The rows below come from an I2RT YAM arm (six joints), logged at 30 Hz.
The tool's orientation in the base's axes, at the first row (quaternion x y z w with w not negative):
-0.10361, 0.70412, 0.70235, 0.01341
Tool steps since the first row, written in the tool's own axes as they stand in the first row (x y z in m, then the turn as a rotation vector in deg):
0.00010, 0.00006, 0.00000, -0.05, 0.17, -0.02
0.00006, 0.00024, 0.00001, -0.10, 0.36, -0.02
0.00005, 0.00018, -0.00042, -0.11, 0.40, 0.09
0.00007, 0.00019, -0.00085, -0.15, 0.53, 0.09
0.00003, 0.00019, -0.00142, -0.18, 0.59, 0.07
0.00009, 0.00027, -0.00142, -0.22, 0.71, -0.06
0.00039, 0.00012, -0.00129, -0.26, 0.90, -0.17
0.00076, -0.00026, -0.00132, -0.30, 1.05, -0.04
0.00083, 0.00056, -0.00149, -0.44, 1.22, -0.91
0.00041, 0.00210, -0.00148, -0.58, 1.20, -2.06
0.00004, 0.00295, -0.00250, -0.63, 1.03, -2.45
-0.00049, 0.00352, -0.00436, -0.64, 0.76, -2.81
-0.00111, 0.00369, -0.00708, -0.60, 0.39, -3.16
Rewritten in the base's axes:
-0.00011, -0.00001, 0.00004, 0.02, -0.01, 0.18
-0.00010, 0.00000, 0.00023, 0.04, -0.01, 0.37
-0.00003, -0.00042, 0.00017, 0.03, 0.10, 0.41
0.00001, -0.00085, 0.00019, 0.05, 0.10, 0.55
0.00012, -0.00141, 0.00020, 0.07, 0.09, 0.61
0.00005, -0.00142, 0.00027, 0.11, -0.04, 0.74
-0.00024, -0.00133, 0.00007, 0.13, -0.14, 0.93
-0.00053, -0.00140, -0.00036, 0.13, -0.01, 1.09
-0.00072, -0.00159, 0.00044, 0.34, -0.86, 1.29
-0.00056, -0.00154, 0.00202, 0.63, -1.98, 1.31
-0.00021, -0.00251, 0.00294, 0.76, -2.36, 1.15
0.00045, -0.00429, 0.00361, 0.86, -2.71, 0.89
0.00137, -0.00691, 0.00391, 0.92, -3.06, 0.52

